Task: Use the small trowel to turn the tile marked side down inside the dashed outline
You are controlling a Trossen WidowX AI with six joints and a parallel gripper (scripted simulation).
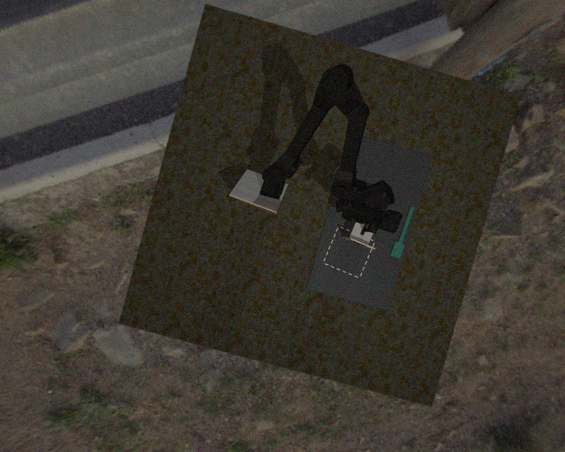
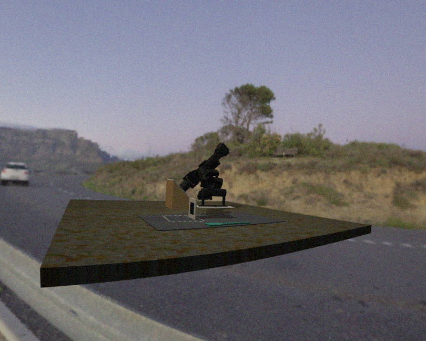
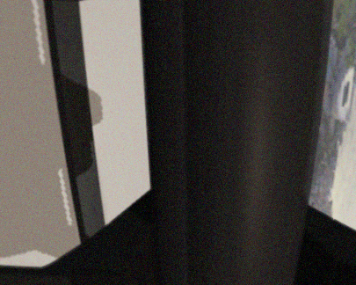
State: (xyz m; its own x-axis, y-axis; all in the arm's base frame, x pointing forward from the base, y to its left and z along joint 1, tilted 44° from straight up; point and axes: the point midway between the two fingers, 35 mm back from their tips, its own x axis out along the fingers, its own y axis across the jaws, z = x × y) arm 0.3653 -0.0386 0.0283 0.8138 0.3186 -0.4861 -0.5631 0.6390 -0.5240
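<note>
Right now the cream tile is 9 cm to the right of my gripper tip, 6 cm below it and 3 cm behind it. The rest, counted from my gripper tip: green trowel (14 cm ahead, 10 cm below, 2 cm to the right); then grey mat (12 cm below, 1 cm ahead).
</note>
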